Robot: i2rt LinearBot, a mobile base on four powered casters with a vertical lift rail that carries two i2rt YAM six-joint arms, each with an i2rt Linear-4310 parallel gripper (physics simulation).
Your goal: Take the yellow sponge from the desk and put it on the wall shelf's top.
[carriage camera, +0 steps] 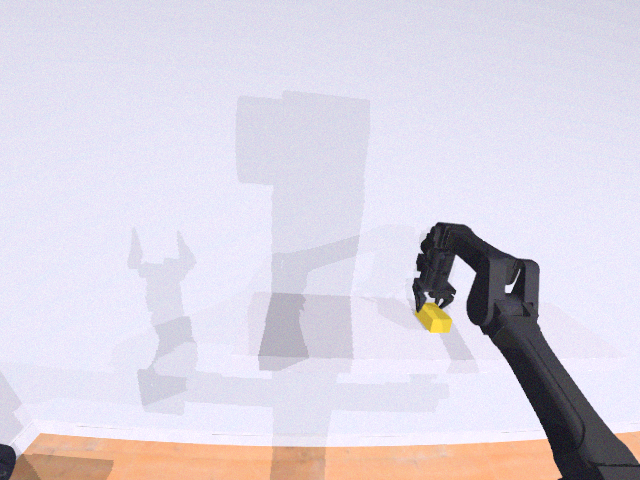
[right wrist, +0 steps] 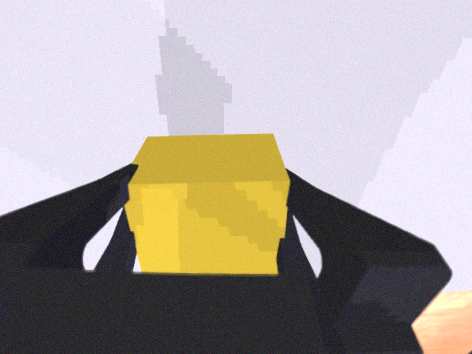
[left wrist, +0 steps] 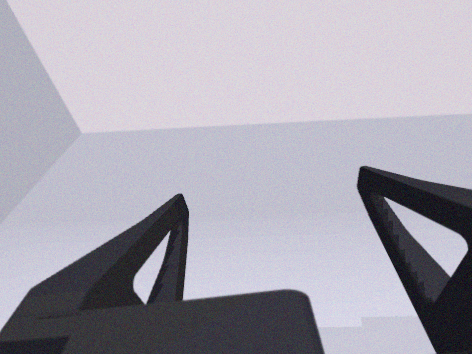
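Note:
The yellow sponge is a small block held between the fingertips of my right gripper, which is shut on it. In the carriage view it hangs right of the middle, in front of the pale wall. In the right wrist view the sponge fills the space between both fingers. My left gripper is open, with its fingers wide apart and no object between them. The desk and the wall shelf cannot be made out in these views.
A pale wall with shadows of the robot and its arms stands ahead. Its white baseboard meets the orange wooden floor at the bottom. In the left wrist view, walls meet the ceiling in a corner at the left.

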